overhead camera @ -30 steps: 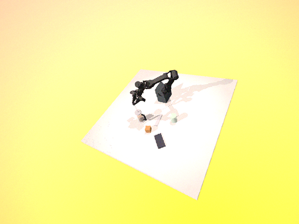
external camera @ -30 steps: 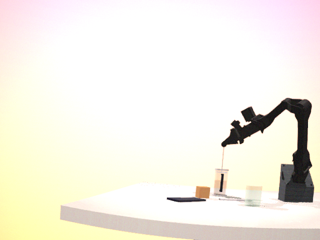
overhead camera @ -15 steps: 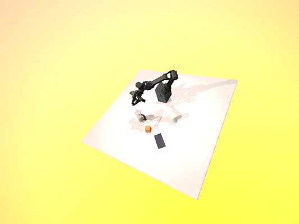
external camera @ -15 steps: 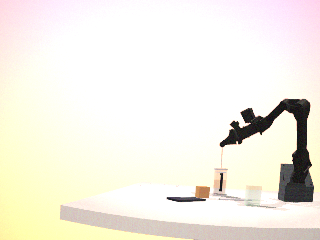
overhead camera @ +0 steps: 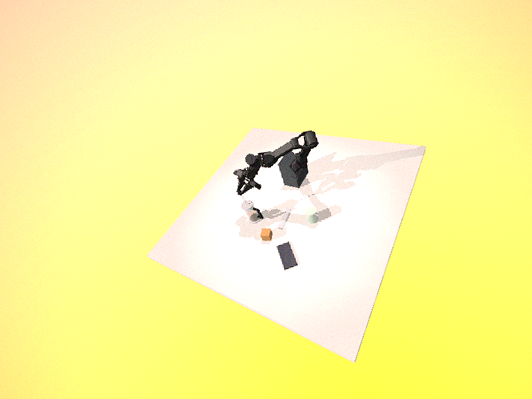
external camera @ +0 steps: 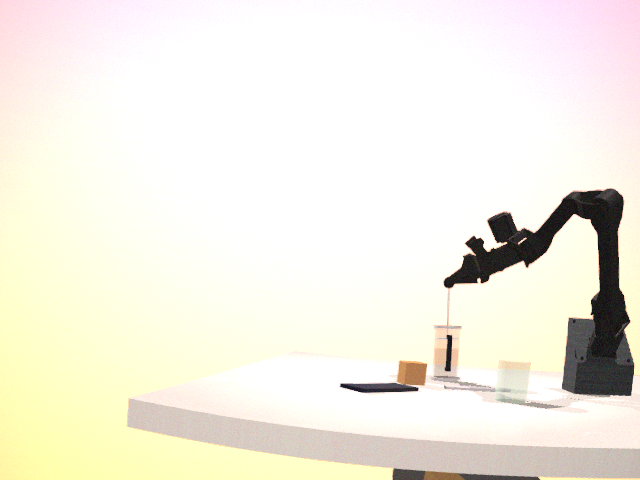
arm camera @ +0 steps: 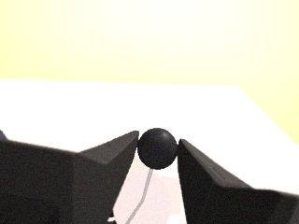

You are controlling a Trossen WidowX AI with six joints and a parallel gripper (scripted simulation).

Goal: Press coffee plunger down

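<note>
Right now my gripper tip is 1 cm past the coffee press, 2 cm to the right of it and 12 cm above it. The rest, counted from my gripper tip: flat dark slab 13 cm ahead, 31 cm to the left, 24 cm below; then pale green translucent cup 13 cm behind, 34 cm to the left, 21 cm below.
</note>
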